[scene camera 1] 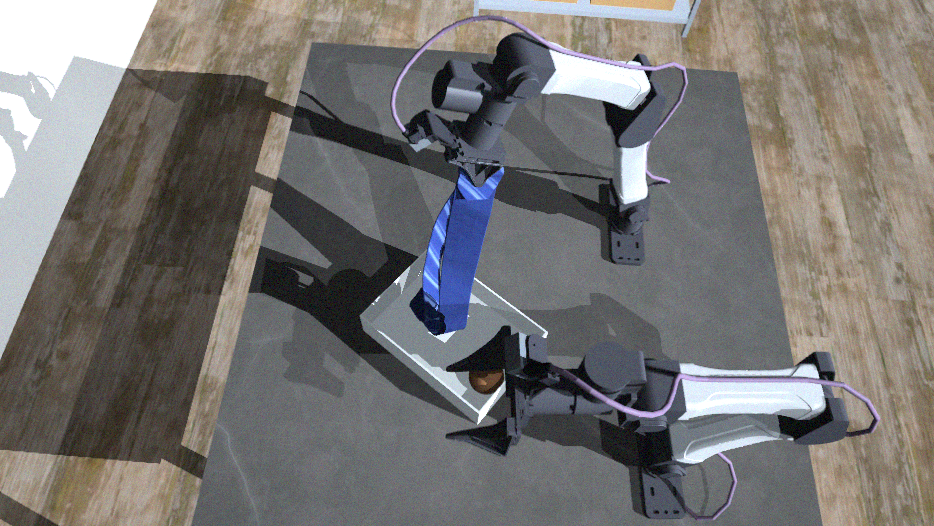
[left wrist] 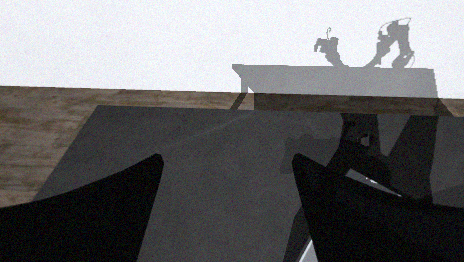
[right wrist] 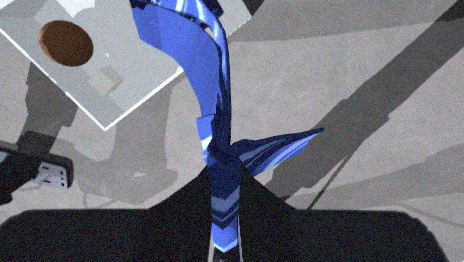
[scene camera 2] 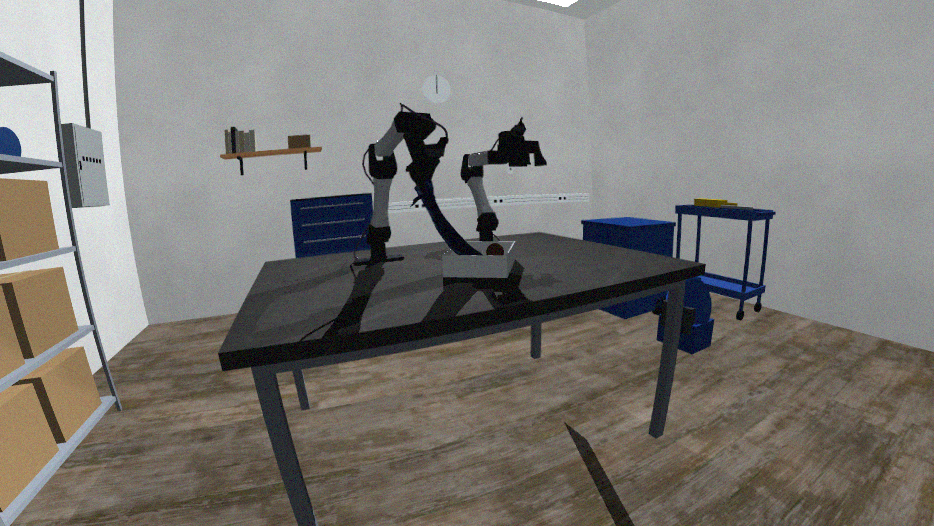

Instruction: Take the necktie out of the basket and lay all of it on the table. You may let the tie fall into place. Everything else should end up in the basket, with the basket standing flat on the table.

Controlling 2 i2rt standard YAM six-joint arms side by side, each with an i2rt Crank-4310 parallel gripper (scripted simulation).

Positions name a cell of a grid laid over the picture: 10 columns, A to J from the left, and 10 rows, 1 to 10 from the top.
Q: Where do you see a white basket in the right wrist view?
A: C2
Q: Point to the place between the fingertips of my right gripper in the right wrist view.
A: At E7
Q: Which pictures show my right gripper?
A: Scene camera 1, the right wrist view and scene camera 2 only.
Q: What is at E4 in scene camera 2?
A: My right gripper.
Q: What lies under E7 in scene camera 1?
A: A white basket.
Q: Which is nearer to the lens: the brown ball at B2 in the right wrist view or the blue striped necktie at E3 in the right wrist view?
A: The blue striped necktie.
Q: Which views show my left gripper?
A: Scene camera 1, the left wrist view and scene camera 2 only.
